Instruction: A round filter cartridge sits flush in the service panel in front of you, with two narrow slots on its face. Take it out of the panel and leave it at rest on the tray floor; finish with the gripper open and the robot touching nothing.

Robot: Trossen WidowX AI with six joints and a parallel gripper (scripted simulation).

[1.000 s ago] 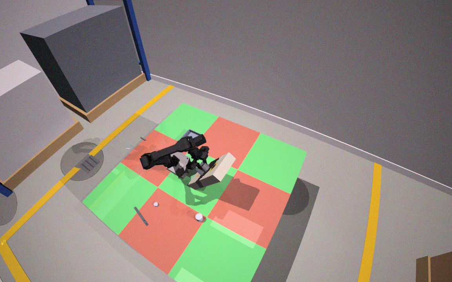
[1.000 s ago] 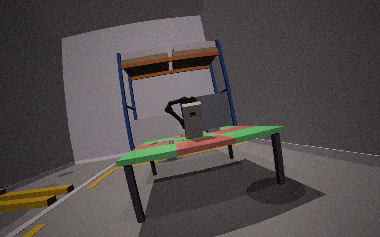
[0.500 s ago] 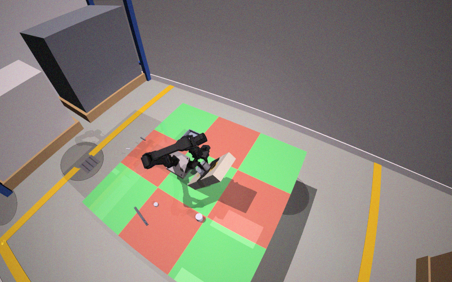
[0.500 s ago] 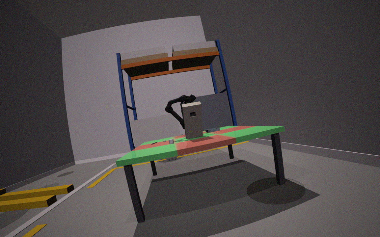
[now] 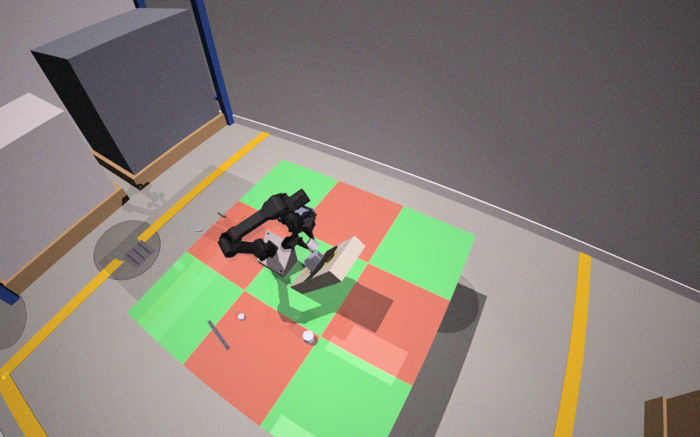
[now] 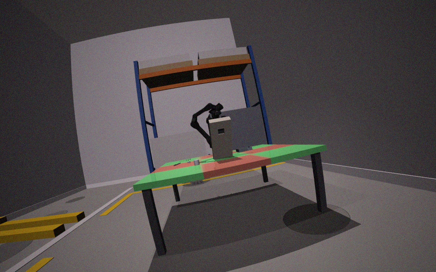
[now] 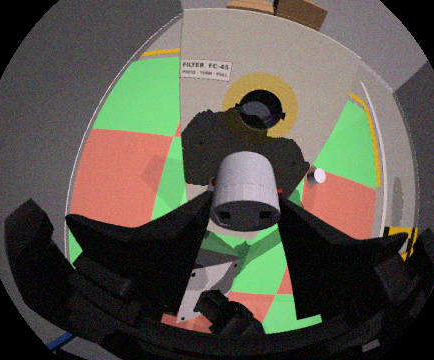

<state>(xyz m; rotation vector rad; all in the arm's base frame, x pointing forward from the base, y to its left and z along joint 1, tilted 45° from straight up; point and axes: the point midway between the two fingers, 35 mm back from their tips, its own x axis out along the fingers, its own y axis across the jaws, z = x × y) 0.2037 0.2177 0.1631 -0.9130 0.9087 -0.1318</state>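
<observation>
Right now the grey tray is 36 cm behind my gripper tip, 29 cm below it and 23 cm to the left of it. From my gripper tip the other things lie so: beige service panel (11 cm below, 6 cm ahead); round filter cartridge (right at my gripper tip).
</observation>
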